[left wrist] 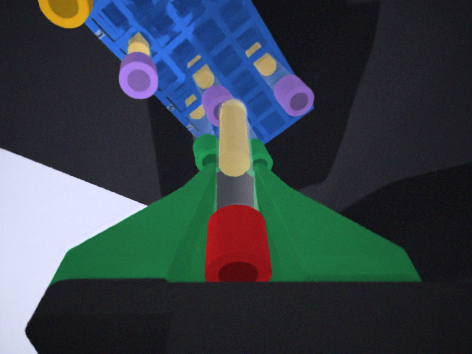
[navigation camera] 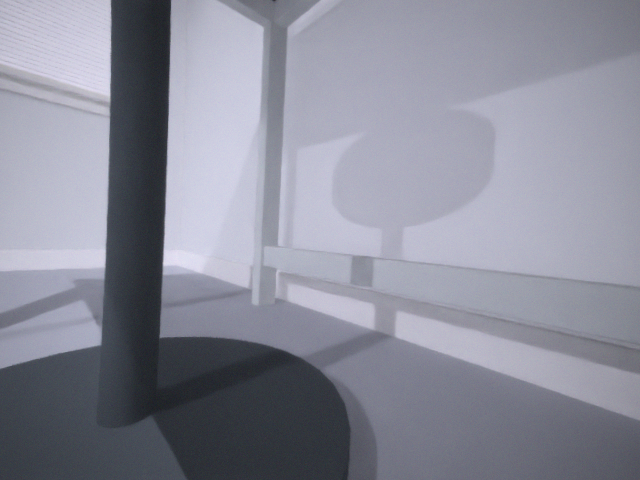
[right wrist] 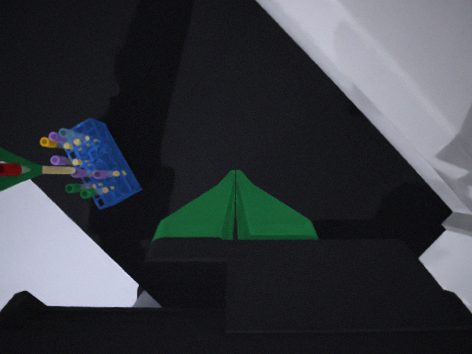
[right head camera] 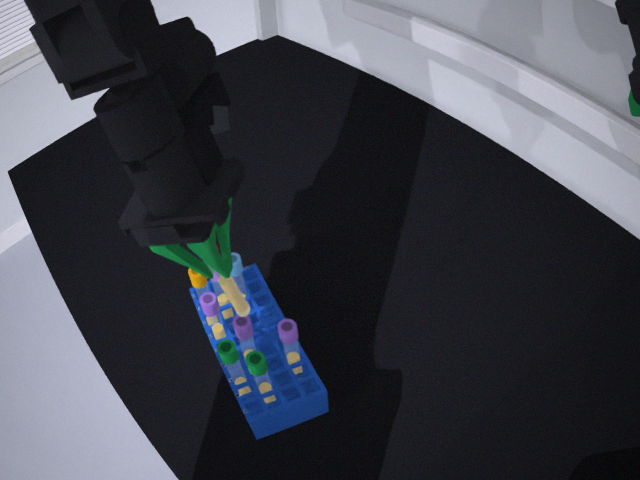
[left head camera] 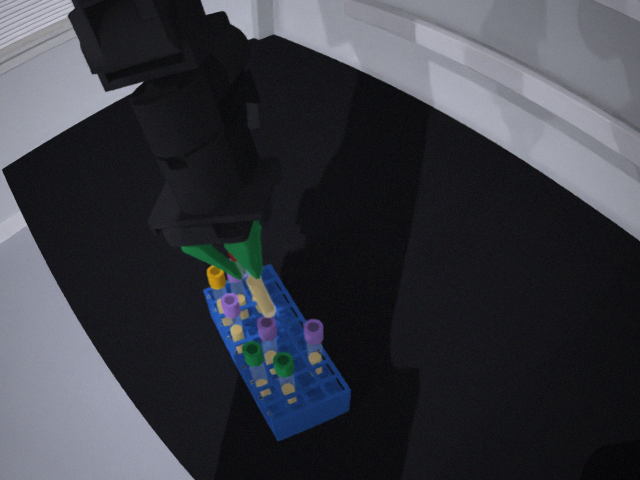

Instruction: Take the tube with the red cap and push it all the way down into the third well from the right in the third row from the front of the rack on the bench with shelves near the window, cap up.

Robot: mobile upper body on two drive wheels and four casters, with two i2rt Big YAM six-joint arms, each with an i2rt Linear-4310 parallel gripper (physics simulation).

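Frame: origin at the left arm's base, x right, y ahead, z up, level; metres.
Where they show: left gripper, between the fingertips: (left wrist: 235, 176) (right wrist: 37, 170) (right head camera: 221, 273) (left head camera: 250, 273); right gripper, between the fingertips: (right wrist: 235, 178) (right head camera: 632, 107).
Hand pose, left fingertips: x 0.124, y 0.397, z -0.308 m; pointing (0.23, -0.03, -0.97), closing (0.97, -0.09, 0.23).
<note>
Things, the pixels of their top centre, and the offset from my left fingertips. "pt": a spot on its surface instead. Level surfaces: height alone.
- red-capped tube, centre of its top: (left wrist: 279, 271) (left head camera: 246, 236) (right head camera: 213, 236) (right wrist: 7, 169) dx +0.002, dy +0.000, dz +0.048 m
- blue rack, centre of its top: (left wrist: 197, 46) (left head camera: 271, 338) (right head camera: 251, 337) (right wrist: 94, 163) dx +0.006, dy +0.015, dz -0.130 m
- yellow-capped tube, centre of its top: (left wrist: 63, 7) (left head camera: 214, 271) (right head camera: 195, 271) (right wrist: 44, 142) dx -0.054, dy +0.056, dz -0.068 m
- light-blue-capped tube, a spot on its surface: (right head camera: 235, 263) pt dx -0.010, dy +0.070, dz -0.069 m
- black bench top, height of its surface: dz -0.188 m
The red-capped tube (left head camera: 262, 299) (right head camera: 236, 297) (left wrist: 237, 240) (right wrist: 59, 170) is held cap up, leaning in the head views, its tan lower end over the blue rack (left head camera: 315, 409) (right head camera: 293, 419) (left wrist: 270, 45) (right wrist: 121, 167). My left gripper (left head camera: 249, 275) (right head camera: 219, 274) (left wrist: 235, 176) is shut on this tube; the cap sits between the fingers near the palm. The tube's bottom looks above the rack's top in the wrist views; I cannot tell which well it is over. My right gripper (right wrist: 235, 178) is shut and empty, away from the rack; a green fingertip shows at the right head view's edge.
Other tubes stand in the rack: a yellow-capped tube (left head camera: 216, 277), a light-blue-capped tube (right head camera: 235, 263), two green-capped ones (left head camera: 252, 353) (left head camera: 283, 364) and several purple-capped ones. The black bench top (left head camera: 491, 310) reaches a pale back rail (left head camera: 465, 51). A dark post (navigation camera: 136, 206) shows in the navigation view.
</note>
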